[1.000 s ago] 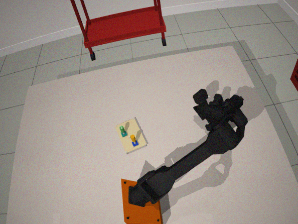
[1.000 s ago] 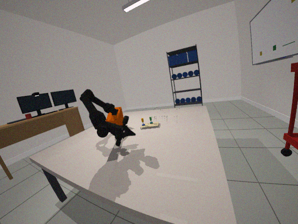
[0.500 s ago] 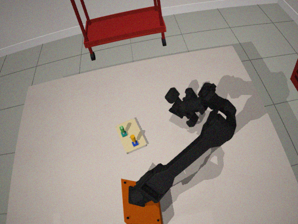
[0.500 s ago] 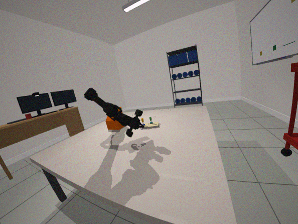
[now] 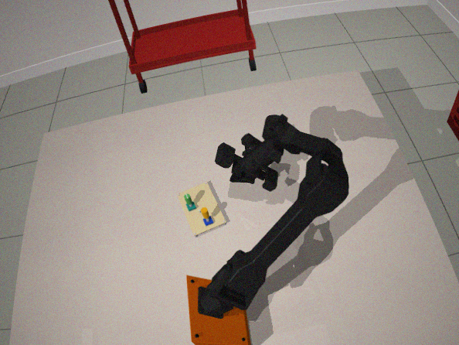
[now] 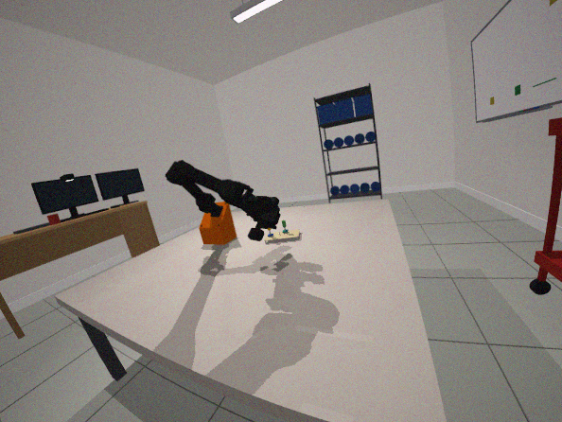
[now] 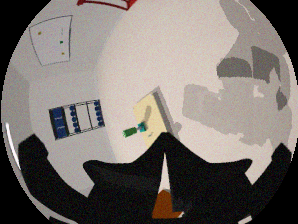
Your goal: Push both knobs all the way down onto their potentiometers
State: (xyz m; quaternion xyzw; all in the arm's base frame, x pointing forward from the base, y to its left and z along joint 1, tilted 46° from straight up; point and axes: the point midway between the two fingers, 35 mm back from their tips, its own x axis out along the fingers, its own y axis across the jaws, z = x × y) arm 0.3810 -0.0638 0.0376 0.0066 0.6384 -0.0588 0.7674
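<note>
My gripper tip is 9 cm past the orange knob, 8 cm to the right of it and 2 cm above it. Also, from my gripper tip: green knob (3 cm behind, 13 cm to the left, 2 cm below).
</note>
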